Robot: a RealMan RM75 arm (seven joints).
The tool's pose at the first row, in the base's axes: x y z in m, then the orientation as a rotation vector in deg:
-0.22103 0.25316 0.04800 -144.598 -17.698 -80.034
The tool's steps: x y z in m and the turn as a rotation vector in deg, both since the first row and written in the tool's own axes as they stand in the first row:
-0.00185 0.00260 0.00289 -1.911 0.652 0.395
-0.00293 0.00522 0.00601 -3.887 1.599 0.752
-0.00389 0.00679 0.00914 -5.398 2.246 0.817
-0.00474 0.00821 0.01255 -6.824 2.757 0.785
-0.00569 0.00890 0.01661 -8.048 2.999 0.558
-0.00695 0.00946 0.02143 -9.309 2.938 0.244
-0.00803 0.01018 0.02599 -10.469 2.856 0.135
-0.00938 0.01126 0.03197 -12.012 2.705 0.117
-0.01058 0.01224 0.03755 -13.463 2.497 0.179
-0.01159 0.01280 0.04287 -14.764 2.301 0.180
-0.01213 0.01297 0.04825 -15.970 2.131 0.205
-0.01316 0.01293 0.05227 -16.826 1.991 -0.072
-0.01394 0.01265 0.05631 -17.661 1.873 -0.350
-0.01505 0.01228 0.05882 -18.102 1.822 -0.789
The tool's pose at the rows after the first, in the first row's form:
-0.21891 0.25146 0.04466 -145.532 -15.859 -81.640
-0.21619 0.24986 0.04186 -146.259 -13.941 -83.654
-0.21372 0.24927 0.03927 -146.898 -12.741 -85.183
-0.21101 0.24892 0.03664 -147.586 -11.735 -86.545
-0.20805 0.24945 0.03367 -148.375 -11.163 -87.554
-0.20468 0.25032 0.03006 -149.460 -10.732 -88.245
-0.20138 0.25097 0.02672 -150.438 -10.092 -88.775
-0.19698 0.25170 0.02238 -151.744 -9.064 -89.372
-0.19285 0.25241 0.01839 -153.005 -7.988 -89.812
-0.18895 0.25345 0.01473 -154.153 -7.086 -90.213
-0.18487 0.25491 0.01149 -155.199 -6.203 -90.586
-0.18220 0.25612 0.00855 154.819 5.932 90.244
-0.17946 0.25758 0.00584 154.107 5.663 89.748
-0.17814 0.25862 0.00364 153.557 5.905 89.487

